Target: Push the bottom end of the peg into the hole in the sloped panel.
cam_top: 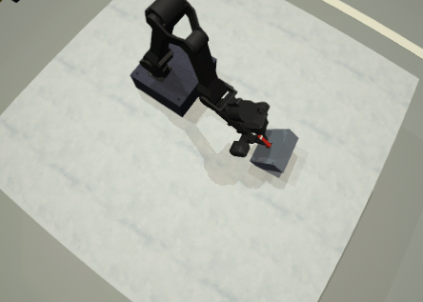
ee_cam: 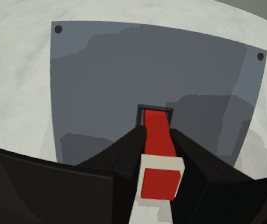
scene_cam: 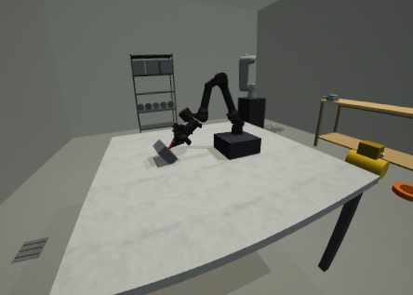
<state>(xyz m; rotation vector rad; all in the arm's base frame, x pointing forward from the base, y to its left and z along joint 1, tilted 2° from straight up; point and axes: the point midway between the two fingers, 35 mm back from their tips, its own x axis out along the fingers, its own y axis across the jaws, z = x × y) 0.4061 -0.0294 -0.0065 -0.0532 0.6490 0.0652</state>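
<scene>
My gripper tip is now 1 cm past the red square-sided peg and 1 cm below it. The rest, counted from my gripper tip: sloped panel (4 cm ahead, 3 cm below).
</scene>
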